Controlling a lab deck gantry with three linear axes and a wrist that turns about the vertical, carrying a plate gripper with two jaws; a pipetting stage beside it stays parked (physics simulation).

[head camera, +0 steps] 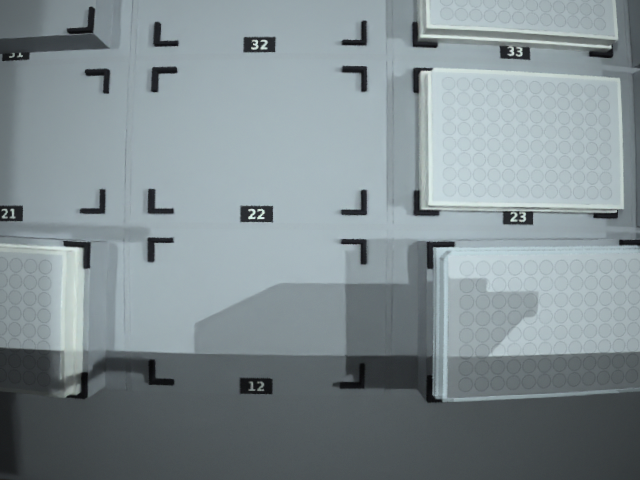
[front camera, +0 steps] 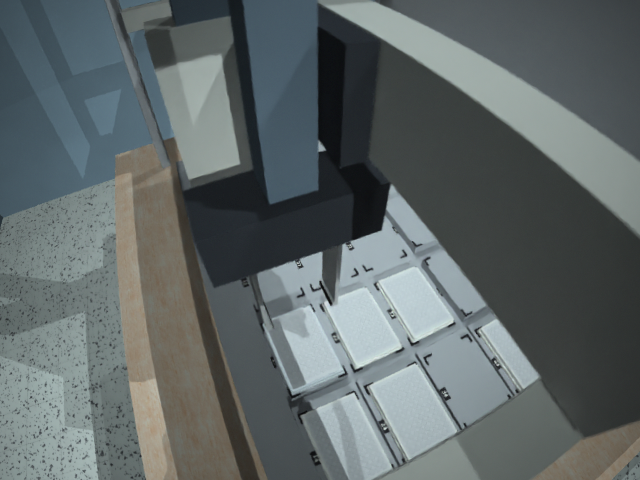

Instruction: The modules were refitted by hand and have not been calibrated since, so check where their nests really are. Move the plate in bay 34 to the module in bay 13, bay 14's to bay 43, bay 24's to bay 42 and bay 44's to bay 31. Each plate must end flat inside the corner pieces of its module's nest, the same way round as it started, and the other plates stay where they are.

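Frame: origin at the robot's base, x back, y right, z up, level; millimetres.
Where they show: gripper, between the fingertips: (front camera: 297, 305).
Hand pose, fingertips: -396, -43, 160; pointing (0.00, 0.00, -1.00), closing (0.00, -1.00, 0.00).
Observation:
Each offset is from my fingertips to the top centre of the thing, as dx, dy, dz. "pt": to the spot under its first point.
My gripper (front camera: 303, 314) is open, its two long jaws hanging over the far end of bay 13; the jaws do not show in the head view. A bluish-edged plate {+0, +0, -127} (front camera: 310, 353) (head camera: 542, 320) lies in bay 13 and looks flat inside the visible corner pieces. Bay 34 {pt -149, -215, -145} (front camera: 465, 374) is empty. Bay 14's plate {-160, +0, -131} (front camera: 364, 439), bay 24's plate {-160, -107, -131} (front camera: 413, 410) and bay 44's plate {-160, -321, -131} (front camera: 509, 356) are in place, the last partly hidden. The bay 43 module {pt -2, -295, -141} (front camera: 454, 284) is empty. Bay 42 {+168, -321, -138} (front camera: 410, 217) shows in part. Bay 31's module {pt +297, -179, -141} (head camera: 46, 18) shows one corner.
Plates lie in bay 23 {pt -7, -101, -146} (front camera: 361, 330) (head camera: 524, 142) and bay 33 {pt -4, -210, -146} (front camera: 416, 304) (head camera: 522, 18). Another plate {pt +291, -5, -127} (head camera: 28, 310) shows at the left edge of the head view, below bay 21. A large grey beam (front camera: 480, 217) crosses the right of the front view.

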